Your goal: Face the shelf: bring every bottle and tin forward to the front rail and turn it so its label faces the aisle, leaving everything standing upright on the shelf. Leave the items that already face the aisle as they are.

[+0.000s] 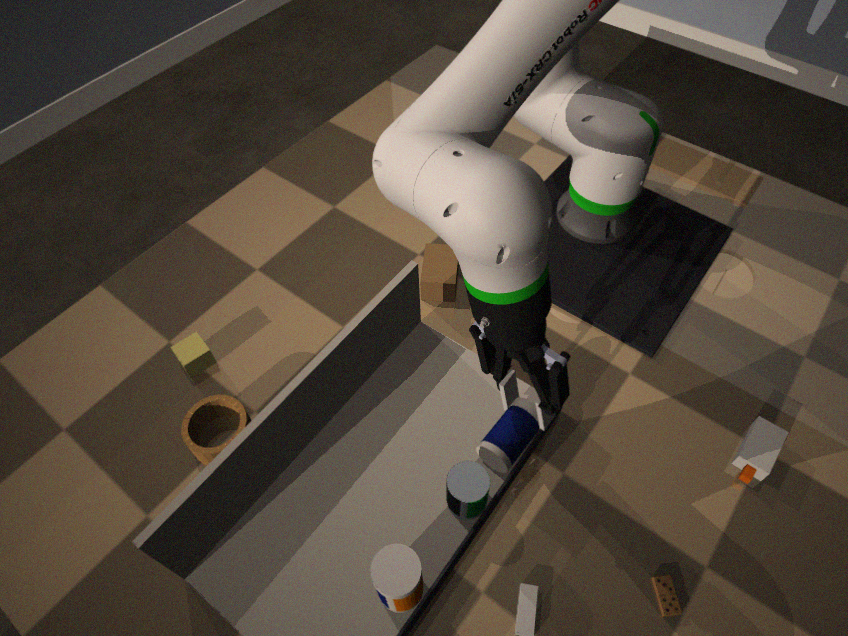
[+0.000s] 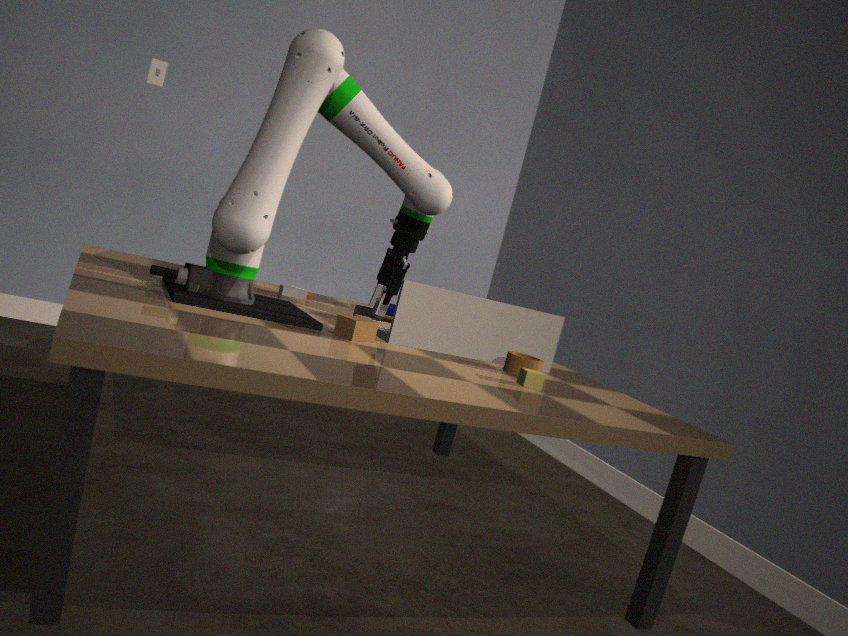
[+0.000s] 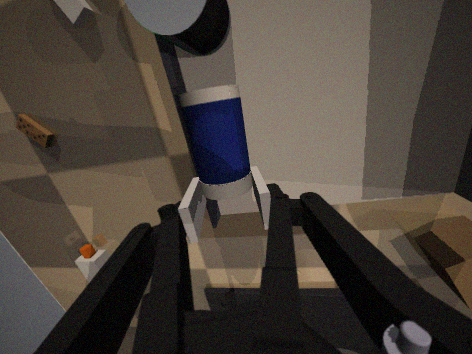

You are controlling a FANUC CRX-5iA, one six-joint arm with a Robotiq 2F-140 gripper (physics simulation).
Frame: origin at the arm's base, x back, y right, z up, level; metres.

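Seen in the pictures: gripper, fingertip midpoint: [image 1: 529, 412] [image 2: 376, 311] [image 3: 227, 184]; arm's base, link origin: [image 1: 595, 215] [image 2: 223, 296].
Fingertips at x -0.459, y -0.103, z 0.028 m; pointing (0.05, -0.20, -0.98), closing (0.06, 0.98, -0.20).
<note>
Pixels of each thing's middle, then the offset from my fingertips to it. "spot": a spot on its surface instead. Level surfaces: height alone.
- blue tin with white ends, body centre: [image 3: 219, 143] [image 1: 511, 434] [image 2: 391, 313] dx -0.046, dy +0.004, dz +0.003 m
- front rail, body centre: [image 1: 466, 544] dx -0.203, dy -0.021, dz -0.026 m
- shelf, surface height: dz -0.024 m
- grey top, surface spot: [image 3: 170, 12] [image 1: 475, 471] spot: dx -0.137, dy +0.009, dz +0.046 m
- blue label, surface spot: [image 1: 397, 577] spot: dx -0.304, dy +0.011, dz +0.075 m
- shelf's tall back panel, surface spot: [image 1: 294, 410] spot: dx -0.212, dy +0.246, dz +0.080 m
- wooden block, body centre: [image 1: 440, 272] [image 3: 467, 263] [image 2: 356, 328] dx +0.166, dy +0.267, dz -0.019 m
- wooden bowl, surface spot: [image 1: 195, 444] spot: dx -0.312, dy +0.367, dz +0.005 m
- yellow cube, body centre: [image 1: 193, 354] [image 2: 530, 378] dx -0.200, dy +0.508, dz -0.025 m
- white box, body centre: [image 1: 757, 453] [image 3: 97, 267] [image 2: 296, 292] dx +0.142, dy -0.305, dz -0.030 m
- brown block, body centre: [image 1: 666, 595] [image 3: 34, 131] dx -0.112, dy -0.268, dz -0.040 m
A blue tin with white ends [image 1: 508, 434] [image 2: 391, 309] [image 3: 218, 140] lies on its side along the front rail [image 1: 479, 528] of the shelf [image 1: 356, 506] [image 3: 300, 100]. My gripper [image 1: 525, 405] [image 2: 382, 301] [image 3: 227, 184] points down at the shelf's end nearest the robot base, its pads shut on both sides of the tin's near white end. A green and black tin with a grey top [image 1: 467, 489] [image 3: 170, 12] stands upright just beyond it by the rail. A white tin with an orange and blue label [image 1: 397, 577] stands upright farther along the rail.
The shelf's tall back panel [image 1: 294, 410] [image 2: 472, 321] runs opposite the rail. A wooden block [image 1: 438, 273] [image 2: 354, 328] stands past its end. Behind it are a wooden bowl [image 1: 195, 444] and a yellow cube [image 1: 193, 355]. A white box [image 1: 761, 444] and brown block [image 1: 665, 595] lie before the rail.
</note>
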